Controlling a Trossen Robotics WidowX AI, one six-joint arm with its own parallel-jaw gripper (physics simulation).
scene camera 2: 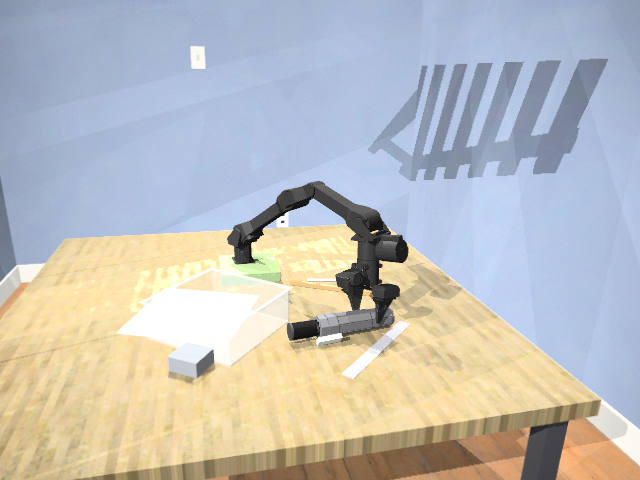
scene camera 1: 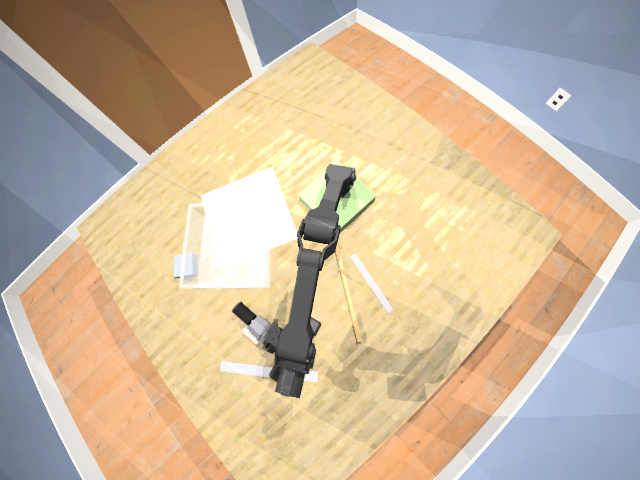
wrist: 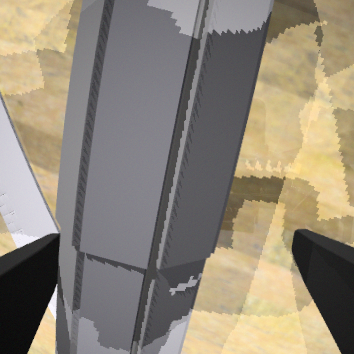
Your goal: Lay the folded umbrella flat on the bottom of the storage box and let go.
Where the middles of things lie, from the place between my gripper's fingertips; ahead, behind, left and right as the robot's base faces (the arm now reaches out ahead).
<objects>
Now: the storage box [scene camera 2: 234, 314] 100 mm behind my hand, 360 mm to the right of it and 30 mm above it.
</objects>
